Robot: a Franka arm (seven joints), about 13 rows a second.
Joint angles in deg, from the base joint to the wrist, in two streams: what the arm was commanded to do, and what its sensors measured. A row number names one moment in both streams.
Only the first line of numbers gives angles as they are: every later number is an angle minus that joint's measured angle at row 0.
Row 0, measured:
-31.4, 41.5, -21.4, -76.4, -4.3, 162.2, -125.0
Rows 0 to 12, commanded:
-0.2, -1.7, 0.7, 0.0, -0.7, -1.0, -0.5
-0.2, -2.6, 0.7, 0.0, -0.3, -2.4, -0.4
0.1, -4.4, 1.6, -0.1, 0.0, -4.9, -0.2
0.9, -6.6, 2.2, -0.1, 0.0, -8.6, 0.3
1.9, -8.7, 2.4, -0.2, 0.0, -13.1, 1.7
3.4, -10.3, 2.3, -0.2, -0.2, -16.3, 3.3
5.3, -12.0, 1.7, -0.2, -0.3, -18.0, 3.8
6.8, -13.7, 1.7, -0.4, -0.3, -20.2, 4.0
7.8, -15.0, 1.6, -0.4, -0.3, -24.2, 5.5
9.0, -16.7, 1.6, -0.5, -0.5, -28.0, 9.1
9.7, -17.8, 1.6, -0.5, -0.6, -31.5, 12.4
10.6, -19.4, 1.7, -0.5, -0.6, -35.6, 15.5
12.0, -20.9, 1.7, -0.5, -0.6, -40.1, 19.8
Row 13, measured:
10.1, -17.1, 1.9, 1.4, 0.0, -33.8, 13.8
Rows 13 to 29, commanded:
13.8, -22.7, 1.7, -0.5, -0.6, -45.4, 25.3
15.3, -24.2, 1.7, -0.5, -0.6, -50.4, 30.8
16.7, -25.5, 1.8, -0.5, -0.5, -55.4, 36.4
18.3, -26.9, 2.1, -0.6, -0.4, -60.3, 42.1
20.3, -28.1, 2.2, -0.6, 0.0, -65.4, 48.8
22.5, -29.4, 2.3, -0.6, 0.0, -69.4, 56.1
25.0, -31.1, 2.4, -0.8, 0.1, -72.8, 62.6
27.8, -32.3, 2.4, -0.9, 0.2, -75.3, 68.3
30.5, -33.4, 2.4, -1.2, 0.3, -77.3, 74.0
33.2, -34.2, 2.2, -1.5, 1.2, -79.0, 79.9
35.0, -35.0, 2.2, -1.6, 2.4, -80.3, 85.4
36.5, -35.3, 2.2, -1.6, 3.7, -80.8, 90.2
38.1, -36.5, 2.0, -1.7, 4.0, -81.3, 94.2
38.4, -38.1, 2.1, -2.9, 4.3, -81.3, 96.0
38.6, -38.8, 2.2, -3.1, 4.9, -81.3, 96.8
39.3, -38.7, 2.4, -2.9, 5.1, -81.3, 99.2
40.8, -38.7, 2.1, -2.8, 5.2, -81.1, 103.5
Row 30, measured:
38.7, -36.4, 2.8, -0.6, 3.8, -81.2, 97.7
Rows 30 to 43, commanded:
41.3, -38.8, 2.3, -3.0, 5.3, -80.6, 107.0
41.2, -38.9, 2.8, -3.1, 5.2, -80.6, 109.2
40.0, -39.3, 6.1, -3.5, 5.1, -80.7, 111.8
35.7, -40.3, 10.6, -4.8, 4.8, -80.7, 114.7
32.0, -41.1, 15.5, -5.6, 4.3, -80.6, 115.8
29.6, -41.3, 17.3, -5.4, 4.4, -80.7, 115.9
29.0, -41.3, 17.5, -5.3, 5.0, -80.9, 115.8
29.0, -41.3, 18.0, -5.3, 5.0, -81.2, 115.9
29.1, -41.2, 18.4, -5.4, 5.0, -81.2, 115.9
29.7, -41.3, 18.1, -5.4, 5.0, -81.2, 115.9
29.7, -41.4, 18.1, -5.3, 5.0, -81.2, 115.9
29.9, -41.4, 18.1, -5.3, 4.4, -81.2, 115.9
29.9, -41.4, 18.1, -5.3, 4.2, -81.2, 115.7
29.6, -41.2, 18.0, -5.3, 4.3, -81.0, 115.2
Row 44, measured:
29.9, -39.7, 17.8, -3.8, 4.2, -81.2, 115.0
